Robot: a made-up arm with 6 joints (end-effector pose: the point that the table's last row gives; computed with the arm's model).
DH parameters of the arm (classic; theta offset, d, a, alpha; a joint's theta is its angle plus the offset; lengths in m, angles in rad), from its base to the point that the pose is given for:
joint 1: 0 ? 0 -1.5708
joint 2: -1.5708 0 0.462 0
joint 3: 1.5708 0.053 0 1.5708
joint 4: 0 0.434 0 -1.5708
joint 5: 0 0 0 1.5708
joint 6: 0 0.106 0 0
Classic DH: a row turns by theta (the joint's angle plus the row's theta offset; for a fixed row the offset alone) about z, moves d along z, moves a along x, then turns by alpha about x.
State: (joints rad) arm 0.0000 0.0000 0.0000 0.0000 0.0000 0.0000
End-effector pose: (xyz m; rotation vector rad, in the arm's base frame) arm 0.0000 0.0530 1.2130 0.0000 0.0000 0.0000
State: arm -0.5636 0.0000 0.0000 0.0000 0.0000 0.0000
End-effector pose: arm 0.0283 0.0448 1.2130 0.0000 0.0000 -0.5636
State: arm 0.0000 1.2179 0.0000 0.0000 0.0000 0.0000
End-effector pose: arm 0.9403 0.0530 0.5573 0.0000 1.2179 0.0000
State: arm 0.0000 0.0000 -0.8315 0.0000 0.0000 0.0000
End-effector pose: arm -0.3990 0.0530 1.0368 0.0000 -0.8315 0.0000
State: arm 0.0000 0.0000 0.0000 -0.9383 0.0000 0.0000
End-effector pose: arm 0.0000 0.0530 1.2130 0.0000 0.0000 -0.9383
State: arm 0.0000 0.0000 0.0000 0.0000 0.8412 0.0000
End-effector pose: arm 0.0790 0.0530 1.1777 0.0000 0.8412 0.0000
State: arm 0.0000 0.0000 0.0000 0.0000 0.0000 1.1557
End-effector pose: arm 0.0000 0.0530 1.2130 0.0000 0.0000 1.1557
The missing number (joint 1, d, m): 0.211
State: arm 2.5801 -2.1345 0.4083 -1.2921 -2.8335 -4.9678
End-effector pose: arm 0.5632 -0.4534 -0.0961 0.2320 -1.5250 -0.6653
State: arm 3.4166 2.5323 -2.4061 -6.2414 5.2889 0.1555
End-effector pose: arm -0.2159 -0.1121 0.3312 -1.1645 -0.1006 -2.4520
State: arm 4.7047 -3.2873 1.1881 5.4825 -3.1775 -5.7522
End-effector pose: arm 0.0519 0.2172 -0.4092 1.0159 0.0945 -0.2385
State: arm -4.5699 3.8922 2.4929 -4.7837 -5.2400 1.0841
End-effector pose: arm -0.1061 -0.2769 0.3573 1.0104 -0.6827 -1.7225
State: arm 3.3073 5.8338 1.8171 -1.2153 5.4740 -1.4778
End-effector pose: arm -0.2661 -0.1711 0.7556 0.4835 -1.1403 1.0367
